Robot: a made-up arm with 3 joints.
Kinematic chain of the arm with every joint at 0, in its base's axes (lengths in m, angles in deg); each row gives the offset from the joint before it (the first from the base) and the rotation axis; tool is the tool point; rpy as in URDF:
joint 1: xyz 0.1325 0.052 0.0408 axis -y
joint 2: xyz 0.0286 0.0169 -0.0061 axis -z
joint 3: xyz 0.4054 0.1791 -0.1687 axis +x
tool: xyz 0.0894 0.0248 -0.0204 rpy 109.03 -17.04 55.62
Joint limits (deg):
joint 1: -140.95..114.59
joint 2: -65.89..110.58
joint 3: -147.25..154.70
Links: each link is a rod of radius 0.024 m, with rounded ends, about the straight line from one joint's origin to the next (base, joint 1, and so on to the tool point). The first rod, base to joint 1, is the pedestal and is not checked.
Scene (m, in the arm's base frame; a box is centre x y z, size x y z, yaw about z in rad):
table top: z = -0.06
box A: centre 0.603 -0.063 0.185 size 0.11 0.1 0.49 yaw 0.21
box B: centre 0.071 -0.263 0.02 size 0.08 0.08 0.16 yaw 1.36
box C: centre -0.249 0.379 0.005 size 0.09 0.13 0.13 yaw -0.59
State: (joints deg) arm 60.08 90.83 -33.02
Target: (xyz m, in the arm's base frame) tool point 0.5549 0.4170 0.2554
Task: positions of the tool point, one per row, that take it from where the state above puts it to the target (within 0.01 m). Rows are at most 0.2 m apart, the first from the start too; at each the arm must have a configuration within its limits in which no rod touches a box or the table.
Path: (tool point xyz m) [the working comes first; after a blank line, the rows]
Joints at the target: 52.71 -20.52 -37.25
Straight joint move there: touches box A.

1: 0.4481 -0.3729 0.2540
2: 0.4486 -0.2929 0.3796
3: 0.4204 -0.1933 0.4860
4: 0.3702 -0.0793 0.5644
5: 0.4490 0.0514 0.5439
6: 0.5154 0.1831 0.4803
7: 0.5544 0.3075 0.3801
8: 0.5549 0.4170 0.2554

